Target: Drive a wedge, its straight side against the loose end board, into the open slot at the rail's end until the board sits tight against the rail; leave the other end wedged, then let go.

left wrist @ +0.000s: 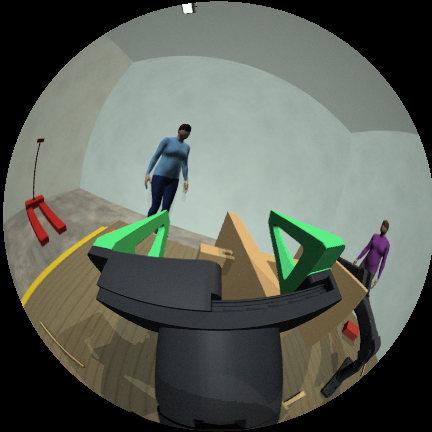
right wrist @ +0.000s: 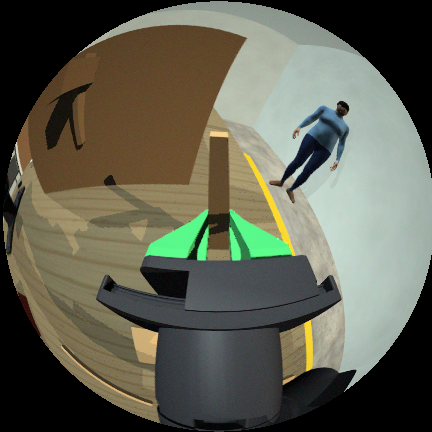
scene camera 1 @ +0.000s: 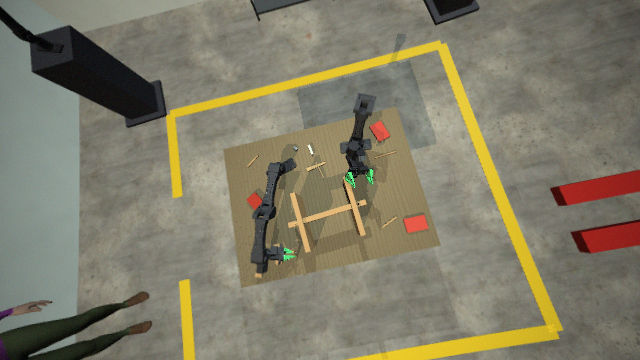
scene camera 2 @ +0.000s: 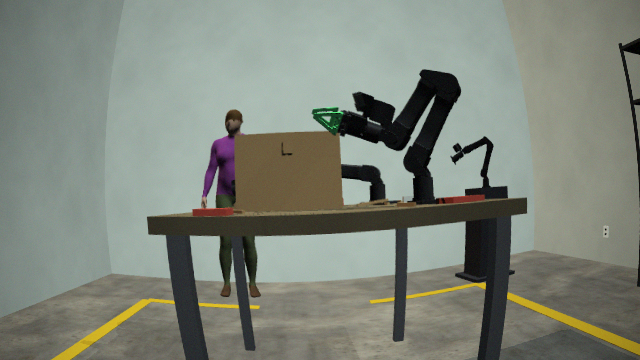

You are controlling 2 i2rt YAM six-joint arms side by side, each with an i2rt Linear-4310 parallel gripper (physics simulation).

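Where they show: left gripper, fingertip midpoint: point(left wrist: 218, 215) point(scene camera 1: 363, 186) point(scene camera 2: 312, 113); right gripper, fingertip midpoint: point(right wrist: 218, 215) point(scene camera 1: 296, 254); left arm's base, origin of the base link: point(scene camera 2: 423, 203); right arm's base, origin of the base link: point(scene camera 1: 281, 169).
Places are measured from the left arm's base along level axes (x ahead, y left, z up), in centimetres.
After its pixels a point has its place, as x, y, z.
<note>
The loose end board point(scene camera 1: 304, 237) {51.8, -36.2, 22.8} point(right wrist: 140, 110) {51.9, -37.6, 11.0} stands upright at the left in scene camera 1, with the rail point(scene camera 1: 327, 213) {41.3, -22.9, 20.7} crossing to the other upright board point(scene camera 1: 358, 220) {47.0, -7.6, 22.8} point(scene camera 2: 290, 180) {38.0, -7.4, 8.7} point(left wrist: 240, 265) {34.3, -7.9, 20.7}. The rail's end point(right wrist: 79, 120) {44.3, -39.8, 11.4} sticks out of the loose board in the right wrist view; its slot cannot be made out. My right gripper point(scene camera 1: 294, 254) {61.7, -45.2, 4.9} is shut on a long wooden wedge point(right wrist: 219, 175) {60.0, -45.9, 9.8}, near the loose board's lower end in scene camera 1. The wedge looks apart from the board. My left gripper point(scene camera 1: 362, 184) {30.6, -2.7, 27.3} point(scene camera 2: 315, 112) {30.6, -2.7, 27.3} point(left wrist: 218, 215) {30.6, -2.7, 27.3} is open and empty, beside the other board's upper end in scene camera 1.
Red blocks point(scene camera 1: 380, 131) {-6.7, 17.1, 1.5} point(scene camera 1: 254, 201) {26.6, -68.7, 3.0} point(scene camera 1: 416, 223) {53.1, 26.8, 1.5} lie around the table. Thin wooden strips point(scene camera 1: 253, 161) {-0.6, -68.4, 0.4} point(scene camera 1: 385, 155) {8.8, 17.5, 0.9} point(scene camera 1: 389, 222) {50.6, 11.9, 0.9} and crossed wooden pieces point(scene camera 1: 316, 166) {9.6, -26.9, 0.7} lie near the boards, with a small white piece point(scene camera 1: 310, 149) {-1.9, -29.2, 2.4}. A person in blue point(left wrist: 172, 155) point(right wrist: 327, 127) stands beyond the table.
</note>
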